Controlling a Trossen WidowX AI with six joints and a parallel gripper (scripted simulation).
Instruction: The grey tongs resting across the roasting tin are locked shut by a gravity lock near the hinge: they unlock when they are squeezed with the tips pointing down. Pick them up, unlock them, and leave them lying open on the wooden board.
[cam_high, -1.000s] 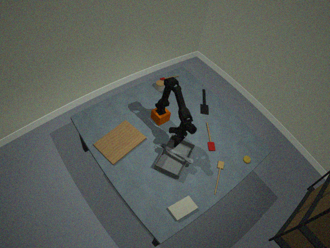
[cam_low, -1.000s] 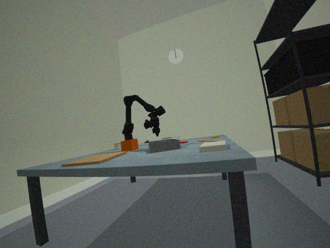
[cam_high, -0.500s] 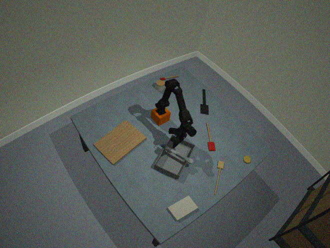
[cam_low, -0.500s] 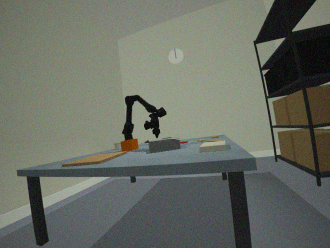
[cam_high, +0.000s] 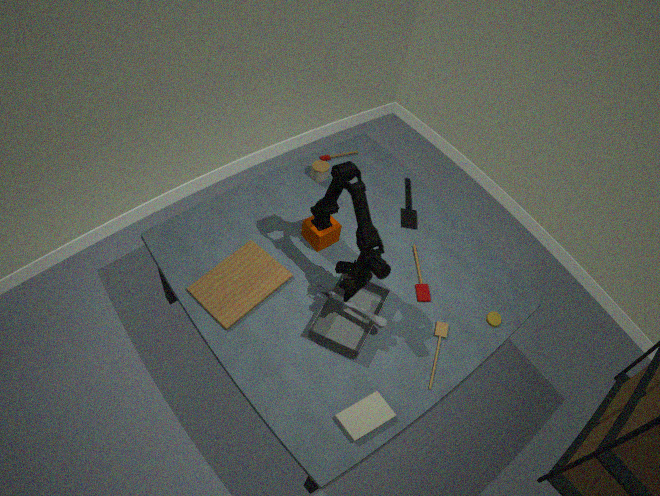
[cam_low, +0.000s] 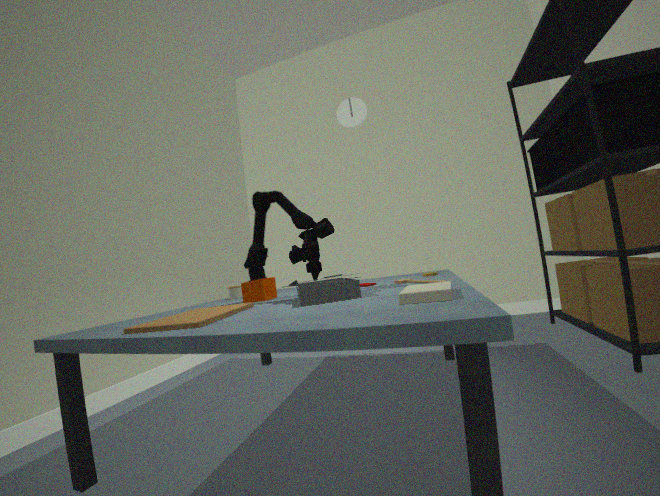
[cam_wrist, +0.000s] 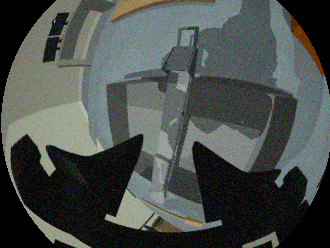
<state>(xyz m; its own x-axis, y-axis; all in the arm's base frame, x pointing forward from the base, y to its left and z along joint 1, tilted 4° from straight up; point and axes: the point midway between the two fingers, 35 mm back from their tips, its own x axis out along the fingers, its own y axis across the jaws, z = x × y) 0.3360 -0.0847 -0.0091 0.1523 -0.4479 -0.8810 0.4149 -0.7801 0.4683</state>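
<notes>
Now: gripper tip 4 cm short of the grey roasting tin and 5 cm above it. The rest, counted from my gripper tip: red spatula 3 cm ahead, 36 cm to the left, 7 cm below; then wooden board 29 cm behind, 30 cm to the right, 7 cm below; then white block 42 cm ahead, 18 cm to the right, 7 cm below.
</notes>
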